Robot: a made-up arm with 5 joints. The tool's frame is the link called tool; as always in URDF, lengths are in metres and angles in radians. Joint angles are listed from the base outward. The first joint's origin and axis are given. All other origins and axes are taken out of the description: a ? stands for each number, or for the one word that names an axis. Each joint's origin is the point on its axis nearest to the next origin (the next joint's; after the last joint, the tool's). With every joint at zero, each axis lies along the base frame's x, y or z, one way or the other. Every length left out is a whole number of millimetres.
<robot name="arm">
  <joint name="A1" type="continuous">
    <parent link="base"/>
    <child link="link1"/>
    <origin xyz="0.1 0 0.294"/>
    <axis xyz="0 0 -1"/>
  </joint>
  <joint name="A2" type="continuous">
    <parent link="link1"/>
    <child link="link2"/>
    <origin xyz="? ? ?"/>
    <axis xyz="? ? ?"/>
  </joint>
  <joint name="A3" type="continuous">
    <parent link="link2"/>
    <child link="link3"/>
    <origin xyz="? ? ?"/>
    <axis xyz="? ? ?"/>
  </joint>
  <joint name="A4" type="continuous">
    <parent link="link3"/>
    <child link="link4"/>
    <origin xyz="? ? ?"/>
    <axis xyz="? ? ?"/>
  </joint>
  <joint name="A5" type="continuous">
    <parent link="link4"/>
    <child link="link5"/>
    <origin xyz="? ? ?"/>
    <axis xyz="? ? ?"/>
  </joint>
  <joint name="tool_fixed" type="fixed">
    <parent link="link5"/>
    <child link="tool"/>
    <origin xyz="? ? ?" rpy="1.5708 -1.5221 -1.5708"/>
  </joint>
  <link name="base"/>
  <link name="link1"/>
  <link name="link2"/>
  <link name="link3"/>
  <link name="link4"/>
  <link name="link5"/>
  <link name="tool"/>
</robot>
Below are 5 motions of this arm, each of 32 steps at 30 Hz.
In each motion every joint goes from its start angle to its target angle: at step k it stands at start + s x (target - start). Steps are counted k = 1, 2, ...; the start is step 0. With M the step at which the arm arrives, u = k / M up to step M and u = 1 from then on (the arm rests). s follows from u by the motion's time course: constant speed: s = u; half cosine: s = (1 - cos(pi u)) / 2; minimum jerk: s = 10 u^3 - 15 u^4 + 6 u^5.
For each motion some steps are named. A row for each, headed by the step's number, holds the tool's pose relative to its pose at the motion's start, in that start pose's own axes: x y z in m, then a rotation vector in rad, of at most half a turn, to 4 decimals.
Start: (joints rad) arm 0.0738 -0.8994 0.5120 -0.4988 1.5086
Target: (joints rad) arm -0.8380 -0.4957 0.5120 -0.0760 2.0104
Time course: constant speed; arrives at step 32
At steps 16, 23, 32:
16: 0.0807 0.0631 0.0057 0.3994 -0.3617 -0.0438
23: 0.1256 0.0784 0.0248 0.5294 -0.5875 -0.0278
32: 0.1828 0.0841 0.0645 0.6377 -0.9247 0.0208

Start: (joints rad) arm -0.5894 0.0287 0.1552 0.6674 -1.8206
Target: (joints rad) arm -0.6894 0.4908 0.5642 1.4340 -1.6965
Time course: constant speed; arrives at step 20
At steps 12, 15, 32:
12: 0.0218 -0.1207 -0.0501 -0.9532 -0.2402 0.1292
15: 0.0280 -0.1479 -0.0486 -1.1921 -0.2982 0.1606
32: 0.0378 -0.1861 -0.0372 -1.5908 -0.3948 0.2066

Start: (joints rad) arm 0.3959 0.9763 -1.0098 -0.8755 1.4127
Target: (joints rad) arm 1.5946 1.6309 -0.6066 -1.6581 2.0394
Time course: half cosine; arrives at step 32
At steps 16, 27, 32:
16: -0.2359 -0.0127 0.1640 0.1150 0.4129 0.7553
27: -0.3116 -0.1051 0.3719 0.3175 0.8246 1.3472
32: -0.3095 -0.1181 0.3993 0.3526 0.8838 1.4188

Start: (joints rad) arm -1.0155 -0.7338 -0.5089 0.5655 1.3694
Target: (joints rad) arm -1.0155 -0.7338 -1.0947 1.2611 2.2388
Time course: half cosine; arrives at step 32
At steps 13, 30, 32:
13: 0.0063 -0.0245 0.0241 0.0389 0.0037 0.3085
30: 0.0139 -0.0544 0.0799 0.1104 -0.0201 0.8602
32: 0.0140 -0.0547 0.0809 0.1114 -0.0208 0.8685

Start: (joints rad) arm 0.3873 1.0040 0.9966 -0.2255 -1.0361
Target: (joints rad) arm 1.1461 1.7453 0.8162 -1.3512 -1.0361
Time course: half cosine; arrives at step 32
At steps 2, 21, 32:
2: 0.0007 -0.0004 -0.0009 0.0055 -0.0012 -0.0071
21: 0.0269 -0.0470 -0.0562 0.3569 -0.1907 -0.5622
32: 0.0188 -0.0663 -0.0687 0.4469 -0.3039 -0.7662

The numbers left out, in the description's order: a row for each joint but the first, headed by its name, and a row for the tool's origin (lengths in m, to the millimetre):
A2: xyz 0.036 0 0, axis 0 1 0
A3: xyz 0.04 0 0.163, axis 0 1 0
A4: xyz 0.178 0 0.007, axis 0 1 0
A5: xyz 0.07 0 0, axis -1 0 0
tool: xyz 0 0 0

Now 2 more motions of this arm.
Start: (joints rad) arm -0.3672 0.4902 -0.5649 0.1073 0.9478
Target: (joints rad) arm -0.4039 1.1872 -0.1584 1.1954 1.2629
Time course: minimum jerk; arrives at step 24
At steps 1, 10, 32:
1: -0.0002 0.0002 -0.0001 0.0012 0.0009 0.0002
10: -0.0866 0.1170 -0.0053 0.6268 0.4301 0.1091
32: -0.1966 0.2625 0.1271 1.9247 1.0647 0.2180

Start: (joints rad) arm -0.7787 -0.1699 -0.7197 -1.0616 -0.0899
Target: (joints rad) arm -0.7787 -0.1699 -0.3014 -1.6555 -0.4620
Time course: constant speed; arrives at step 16
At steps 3, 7, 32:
3: -0.0045 -0.0006 0.0122 0.0057 -0.0324 -0.0698
7: -0.0089 -0.0012 0.0294 0.0168 -0.0751 -0.1627
32: -0.0123 -0.0017 0.0708 0.0563 -0.1674 -0.3711

